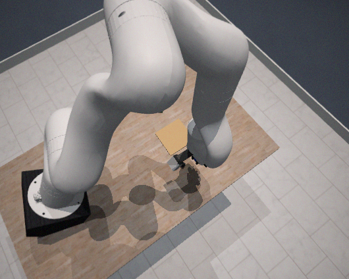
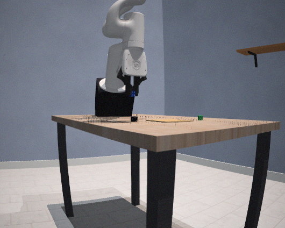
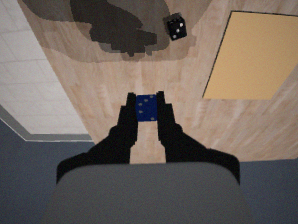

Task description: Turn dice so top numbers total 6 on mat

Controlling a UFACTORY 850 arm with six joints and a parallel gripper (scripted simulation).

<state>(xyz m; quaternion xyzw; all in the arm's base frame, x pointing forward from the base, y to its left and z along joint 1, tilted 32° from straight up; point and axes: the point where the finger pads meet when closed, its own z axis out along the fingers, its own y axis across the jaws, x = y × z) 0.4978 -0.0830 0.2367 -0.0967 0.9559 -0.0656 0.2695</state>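
Right now my hand is 170 mm to the right of the tan mat, 120 mm above it and 20 mm past it. From my hand the other things lie so: blue die: 10 mm below; then black die: 110 mm below, 50 mm behind, 30 mm to the left; then green die: 330 mm to the left, 110 mm below, 20 mm behind.
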